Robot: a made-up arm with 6 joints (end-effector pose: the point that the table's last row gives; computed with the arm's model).
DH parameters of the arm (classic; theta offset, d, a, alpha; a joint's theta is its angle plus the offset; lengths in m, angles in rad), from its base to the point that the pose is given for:
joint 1: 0 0.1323 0 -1.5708
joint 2: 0.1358 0 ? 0
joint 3: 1.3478 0 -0.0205 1.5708
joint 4: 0 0.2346 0 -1.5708
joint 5: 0 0 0.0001 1.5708
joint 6: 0 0.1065 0 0
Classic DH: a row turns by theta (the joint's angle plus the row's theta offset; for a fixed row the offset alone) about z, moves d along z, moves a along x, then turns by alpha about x.
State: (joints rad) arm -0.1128 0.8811 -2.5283 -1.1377 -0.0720 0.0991
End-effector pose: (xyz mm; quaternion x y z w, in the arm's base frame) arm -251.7 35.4 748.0 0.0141 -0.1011 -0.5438 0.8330
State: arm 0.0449 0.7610 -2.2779 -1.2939 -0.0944 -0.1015
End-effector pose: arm -242.6 -1.3 732.2 -0.0146 -0.0521 -0.6248 0.7789
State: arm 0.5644 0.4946 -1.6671 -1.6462 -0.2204 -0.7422
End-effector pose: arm -167.2 -78.5 656.7 -0.1717 -0.0926 -0.7650 0.6138
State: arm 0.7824 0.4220 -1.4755 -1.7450 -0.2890 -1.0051
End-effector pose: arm -131.7 -88.9 621.0 -0.2042 -0.1817 -0.7838 0.5577
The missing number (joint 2, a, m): -0.3331
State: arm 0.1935 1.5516 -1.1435 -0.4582 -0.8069 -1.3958
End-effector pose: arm 346.3 102.5 450.7 -0.5139 0.1941 -0.5129 0.6596
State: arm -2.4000 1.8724 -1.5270 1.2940 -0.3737 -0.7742
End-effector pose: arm -373.1 -291.1 378.9 0.7550 -0.0256 -0.6002 0.2629
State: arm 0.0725 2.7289 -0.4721 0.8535 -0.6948 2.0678
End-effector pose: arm 199.1 -37.0 -74.8 0.9431 0.2155 -0.0814 0.2398
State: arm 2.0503 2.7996 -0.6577 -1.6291 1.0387 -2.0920
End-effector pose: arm -17.7 232.8 -66.9 0.1002 0.8522 0.1893 0.4774
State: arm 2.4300 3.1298 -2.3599 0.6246 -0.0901 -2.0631
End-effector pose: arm -460.4 404.3 -102.0 -0.8325 -0.3045 0.1989 0.4178
